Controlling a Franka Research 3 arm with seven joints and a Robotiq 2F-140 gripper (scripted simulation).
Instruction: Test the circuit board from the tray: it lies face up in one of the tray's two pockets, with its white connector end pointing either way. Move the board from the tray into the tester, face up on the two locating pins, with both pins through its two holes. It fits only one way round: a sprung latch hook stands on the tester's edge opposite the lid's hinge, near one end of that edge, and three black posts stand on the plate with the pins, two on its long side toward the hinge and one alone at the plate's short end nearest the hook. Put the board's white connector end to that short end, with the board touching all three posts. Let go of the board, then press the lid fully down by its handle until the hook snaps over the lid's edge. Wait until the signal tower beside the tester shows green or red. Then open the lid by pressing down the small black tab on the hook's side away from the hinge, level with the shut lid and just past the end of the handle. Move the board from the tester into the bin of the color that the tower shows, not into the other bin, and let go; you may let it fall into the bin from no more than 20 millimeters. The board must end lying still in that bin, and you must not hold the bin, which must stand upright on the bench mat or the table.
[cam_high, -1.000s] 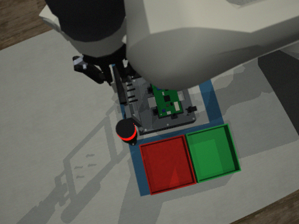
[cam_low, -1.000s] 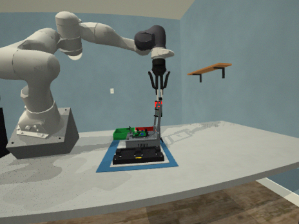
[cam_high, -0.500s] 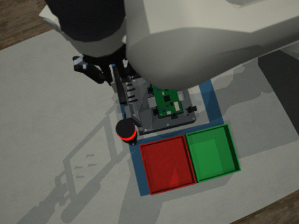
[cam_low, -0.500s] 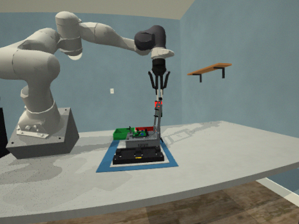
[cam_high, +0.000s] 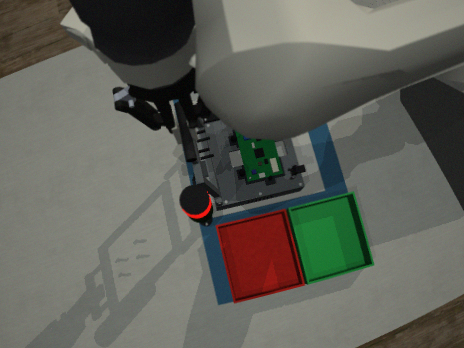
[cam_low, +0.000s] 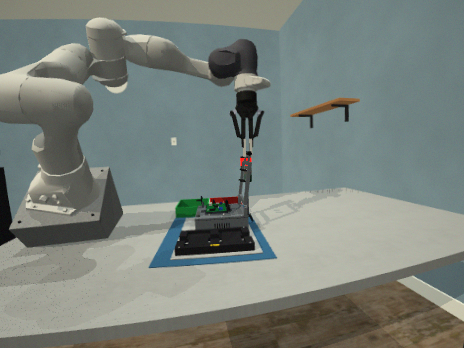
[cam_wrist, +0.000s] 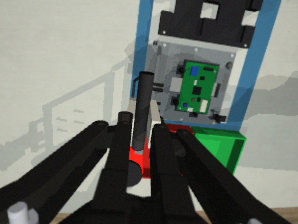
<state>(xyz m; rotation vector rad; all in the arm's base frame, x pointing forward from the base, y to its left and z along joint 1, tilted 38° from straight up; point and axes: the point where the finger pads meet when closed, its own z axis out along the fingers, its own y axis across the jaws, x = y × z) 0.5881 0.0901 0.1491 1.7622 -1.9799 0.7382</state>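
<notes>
My gripper is now 220 mm above the green circuit board, 120 mm past it and 20 mm to the right of it. Also, from my hand: latch hook 200 mm below, 180 mm behind, 80 mm to the left; clear lid 110 mm below, 10 mm behind; tester plate 220 mm below, 120 mm behind, 20 mm to the left.
</notes>
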